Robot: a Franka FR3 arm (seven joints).
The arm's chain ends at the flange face. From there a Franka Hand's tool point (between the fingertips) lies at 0.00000 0.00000 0.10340 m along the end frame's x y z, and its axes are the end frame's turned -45 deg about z.
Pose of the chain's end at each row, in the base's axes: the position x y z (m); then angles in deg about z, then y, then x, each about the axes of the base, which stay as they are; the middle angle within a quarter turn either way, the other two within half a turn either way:
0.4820 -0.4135 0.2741 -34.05 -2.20 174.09
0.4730 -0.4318 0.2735 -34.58 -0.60 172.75
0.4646 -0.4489 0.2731 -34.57 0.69 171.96
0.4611 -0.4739 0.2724 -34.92 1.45 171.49
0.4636 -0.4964 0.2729 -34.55 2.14 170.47
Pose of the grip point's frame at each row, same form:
0.4780 -0.4241 0.1713 -79.05 -2.20 174.09
0.4719 -0.4448 0.1709 -79.58 -0.60 172.75
0.4658 -0.4634 0.1707 -79.57 0.69 171.96
0.4637 -0.4892 0.1702 -79.92 1.45 171.49
0.4675 -0.5135 0.1710 -79.55 2.14 170.47

